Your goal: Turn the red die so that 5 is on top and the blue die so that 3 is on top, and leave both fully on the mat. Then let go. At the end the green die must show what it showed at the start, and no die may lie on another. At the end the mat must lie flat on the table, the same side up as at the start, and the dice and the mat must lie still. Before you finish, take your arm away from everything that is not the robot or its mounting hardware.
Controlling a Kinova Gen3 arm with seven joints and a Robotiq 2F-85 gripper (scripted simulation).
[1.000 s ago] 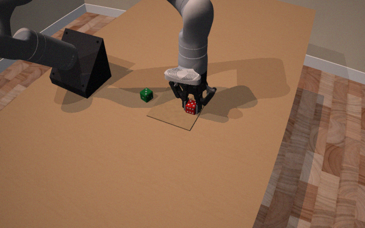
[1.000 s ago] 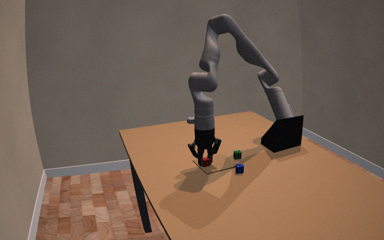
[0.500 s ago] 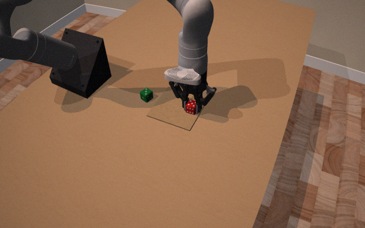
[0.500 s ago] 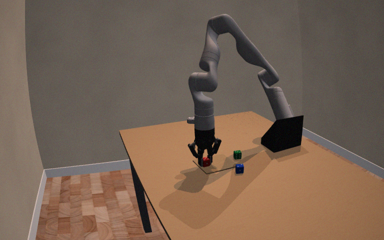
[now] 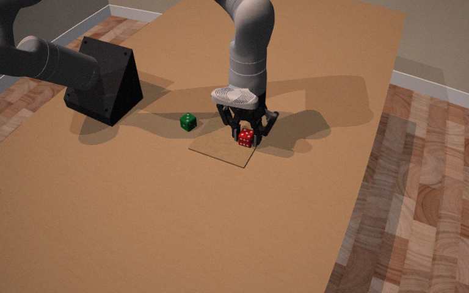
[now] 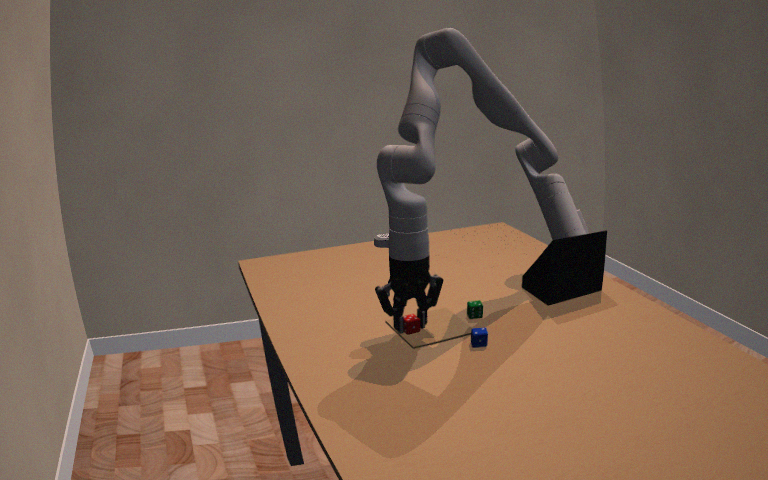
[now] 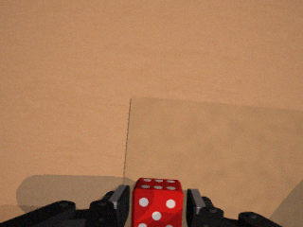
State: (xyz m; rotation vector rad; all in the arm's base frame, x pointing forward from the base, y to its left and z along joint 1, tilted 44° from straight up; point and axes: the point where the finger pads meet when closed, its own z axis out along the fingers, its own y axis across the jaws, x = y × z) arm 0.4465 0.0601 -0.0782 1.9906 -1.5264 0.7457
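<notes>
Right now the red die is 10 mm below my hand. The rest, counted from my hand: thin tan mat 40 mm behind, 20 mm below, 10 mm to the right; blue die 110 mm behind, 100 mm to the left, 10 mm below; green die 150 mm behind, 30 mm to the right, 10 mm below.
</notes>
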